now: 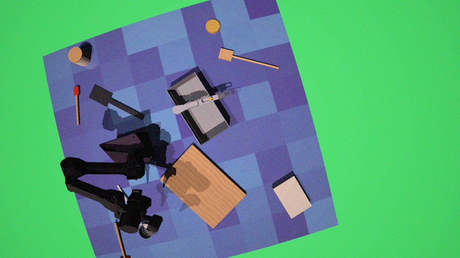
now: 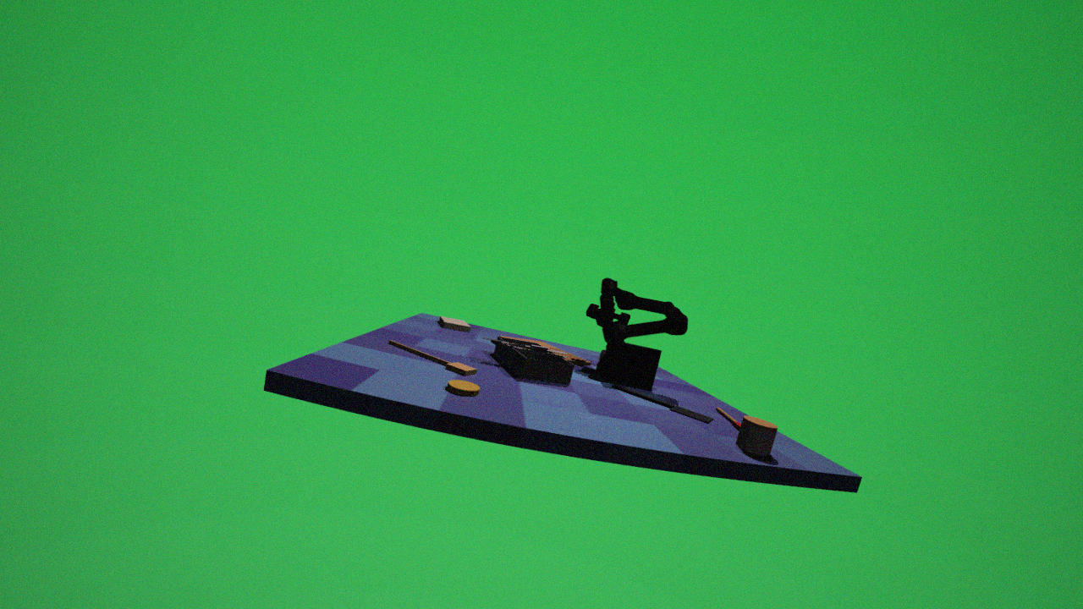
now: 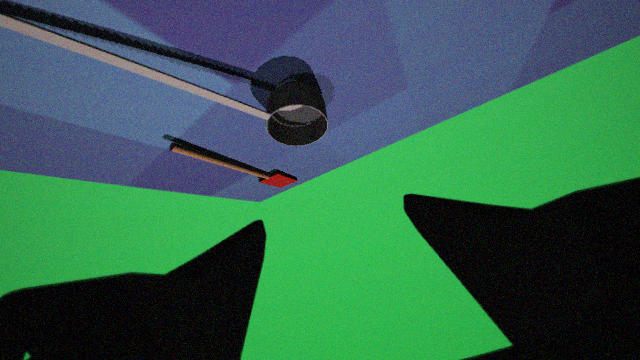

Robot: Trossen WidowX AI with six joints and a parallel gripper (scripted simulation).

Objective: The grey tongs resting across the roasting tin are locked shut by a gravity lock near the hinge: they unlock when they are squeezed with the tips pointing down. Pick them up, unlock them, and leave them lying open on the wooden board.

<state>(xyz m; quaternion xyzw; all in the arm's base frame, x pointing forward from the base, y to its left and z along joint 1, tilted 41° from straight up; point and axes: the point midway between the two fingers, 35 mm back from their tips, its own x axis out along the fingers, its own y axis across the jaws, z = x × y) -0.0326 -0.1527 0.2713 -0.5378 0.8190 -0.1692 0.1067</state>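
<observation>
Now: the yellow lock piece 440 mm ahead of my gripper tip, 450 mm to the left of it and 100 mm below it. From my gripper tip the other things lie so: roasting tin 370 mm ahead, 430 mm to the left, 140 mm below; wooden board 280 mm ahead, 60 mm to the left, 160 mm below; red-headed spatula 240 mm behind, 170 mm to the right, 160 mm below.
</observation>
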